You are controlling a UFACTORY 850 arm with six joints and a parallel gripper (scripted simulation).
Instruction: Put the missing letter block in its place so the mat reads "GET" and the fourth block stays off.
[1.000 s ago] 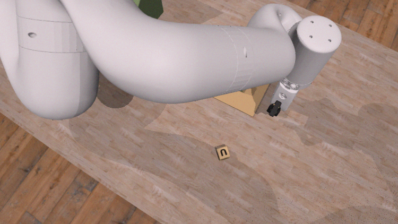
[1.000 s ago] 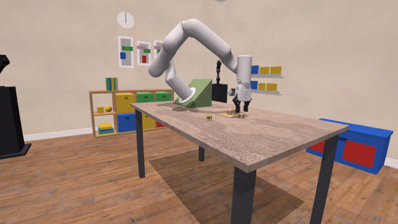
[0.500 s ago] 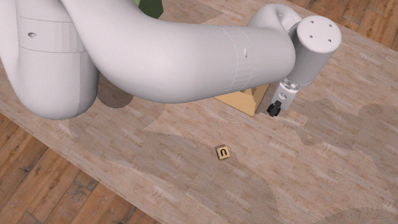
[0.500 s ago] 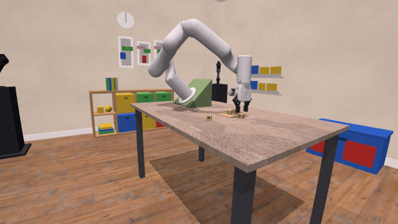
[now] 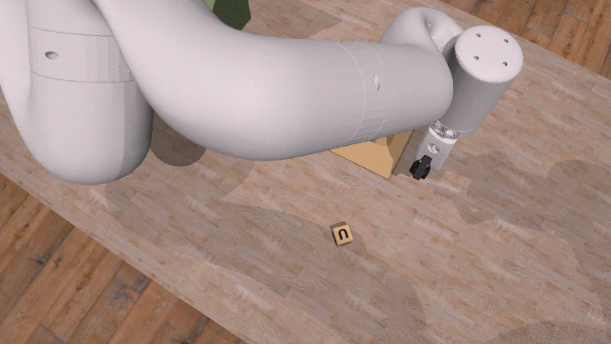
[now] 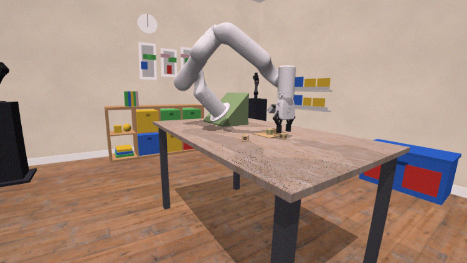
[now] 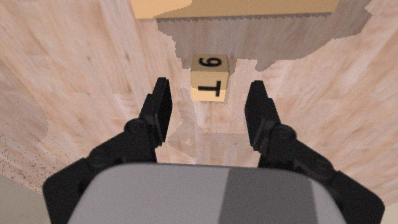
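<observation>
The block is 40 mm below my hand. From my hand the other things lie so: tan mat 120 mm behind, 50 mm below, 20 mm to the left.
</observation>
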